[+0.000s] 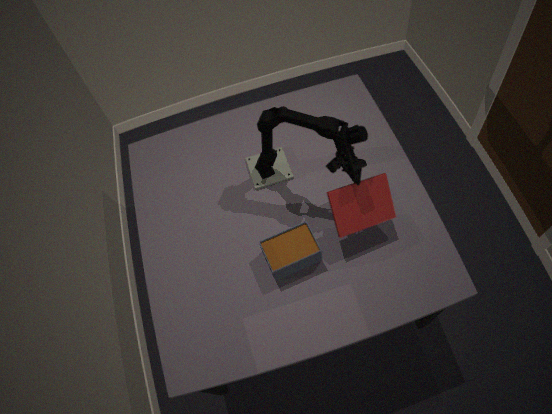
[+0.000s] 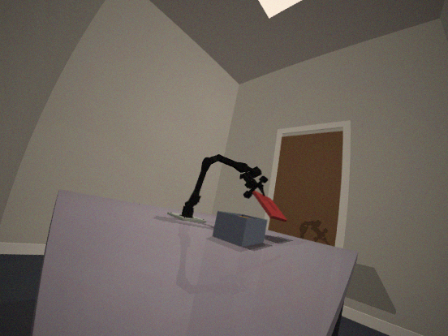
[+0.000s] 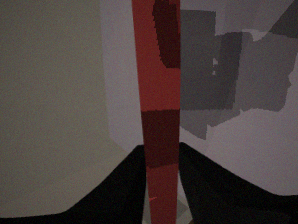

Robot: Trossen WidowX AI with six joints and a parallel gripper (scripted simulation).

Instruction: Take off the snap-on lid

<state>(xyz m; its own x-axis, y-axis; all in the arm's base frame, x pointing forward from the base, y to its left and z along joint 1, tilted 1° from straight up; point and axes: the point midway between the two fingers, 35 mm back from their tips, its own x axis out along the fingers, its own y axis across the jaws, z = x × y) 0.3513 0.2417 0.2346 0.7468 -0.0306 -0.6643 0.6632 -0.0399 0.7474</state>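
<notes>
Now: gripper tip 60 mm short of the red lid, 10 mm to the left of it and 50 mm above it. Also, from my gripper tip: grey storage box: 50 mm ahead, 330 mm to the right, 180 mm below.
</notes>
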